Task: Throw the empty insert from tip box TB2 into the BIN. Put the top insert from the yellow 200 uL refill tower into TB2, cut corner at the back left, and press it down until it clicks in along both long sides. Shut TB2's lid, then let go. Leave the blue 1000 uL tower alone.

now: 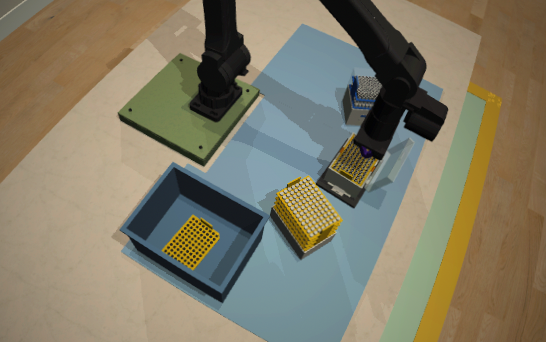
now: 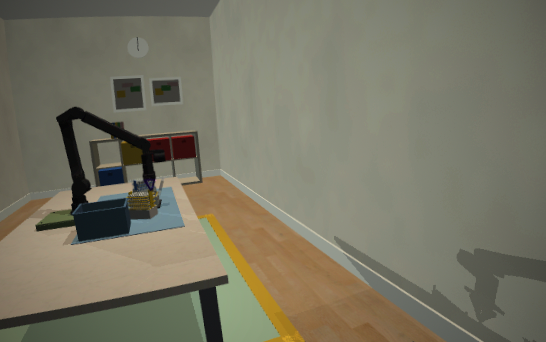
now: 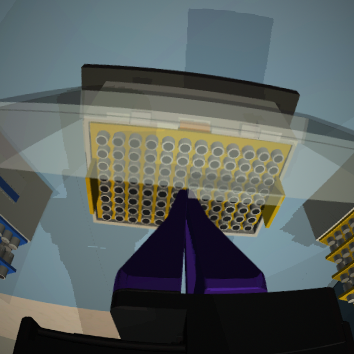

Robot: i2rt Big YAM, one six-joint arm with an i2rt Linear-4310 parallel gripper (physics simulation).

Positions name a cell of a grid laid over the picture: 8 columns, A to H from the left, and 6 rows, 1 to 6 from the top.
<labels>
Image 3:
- gripper: E4
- blue tip box: A4
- clear lid: E3
</labels>
